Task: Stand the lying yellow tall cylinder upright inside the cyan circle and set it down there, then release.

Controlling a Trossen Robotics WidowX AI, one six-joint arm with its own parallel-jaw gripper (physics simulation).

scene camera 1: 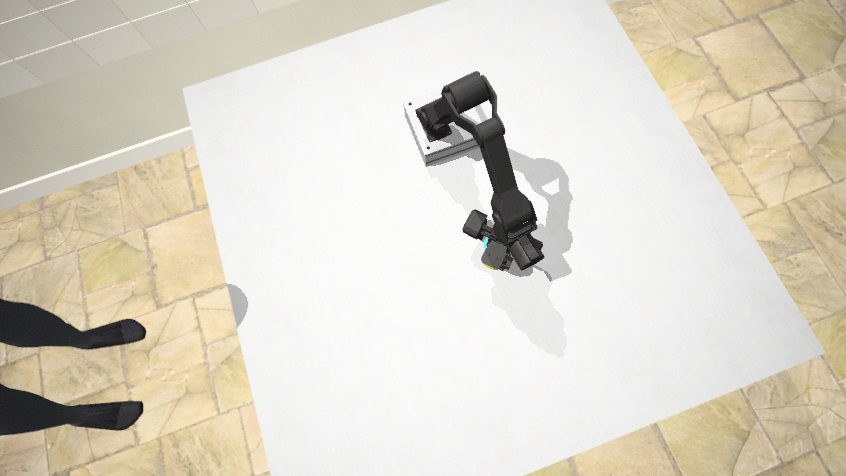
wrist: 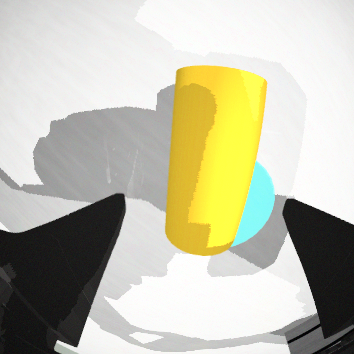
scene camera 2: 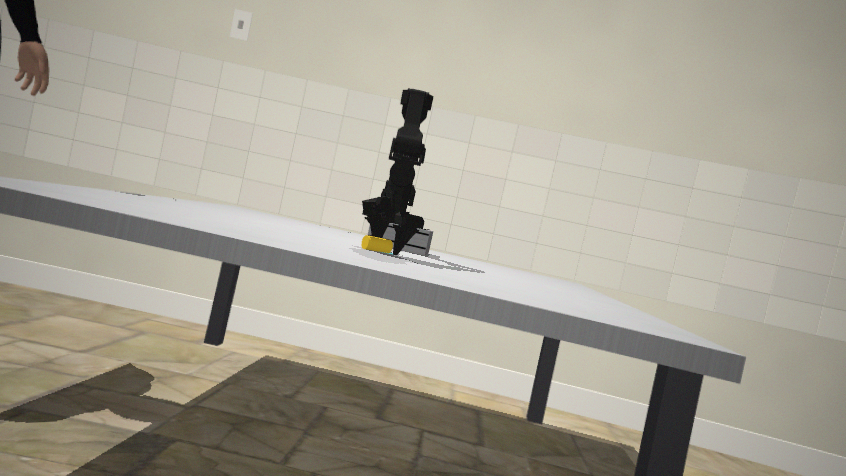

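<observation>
The yellow tall cylinder lies on its side on the table. In the wrist view its near end covers much of the cyan circle, whose right part shows beside it. My gripper is open and empty, low over the table. In the wrist view one finger is on each side of the cylinder's near part, with a gap on both sides. In scene camera 1 the gripper body hides the fingertips and most of the cylinder and circle.
The white table carries the arm's base plate, behind the gripper in scene camera 2. A person's legs show beside the table in scene camera 1, and a hand shows at the upper left in scene camera 2.
</observation>
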